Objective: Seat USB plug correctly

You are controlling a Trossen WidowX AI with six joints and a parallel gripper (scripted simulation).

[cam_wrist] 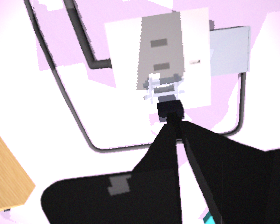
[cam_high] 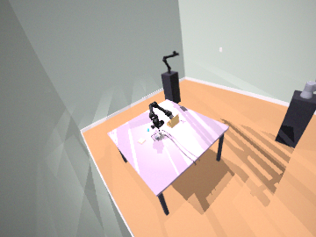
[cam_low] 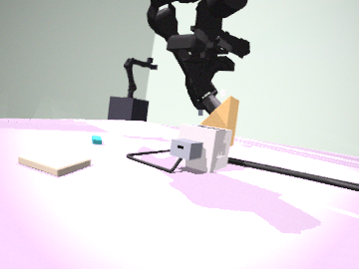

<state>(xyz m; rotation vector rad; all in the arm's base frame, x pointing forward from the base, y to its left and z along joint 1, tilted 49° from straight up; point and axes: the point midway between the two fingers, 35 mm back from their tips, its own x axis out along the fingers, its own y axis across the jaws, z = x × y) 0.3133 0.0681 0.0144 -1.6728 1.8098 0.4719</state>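
My gripper tip is 2 cm above the dark USB plug. The rest, counted from my gripper tip: flat tan slab: 23 cm ahead, 14 cm to the right, 13 cm below; small cyan block: 2 cm ahead, 24 cm to the right, 13 cm below.
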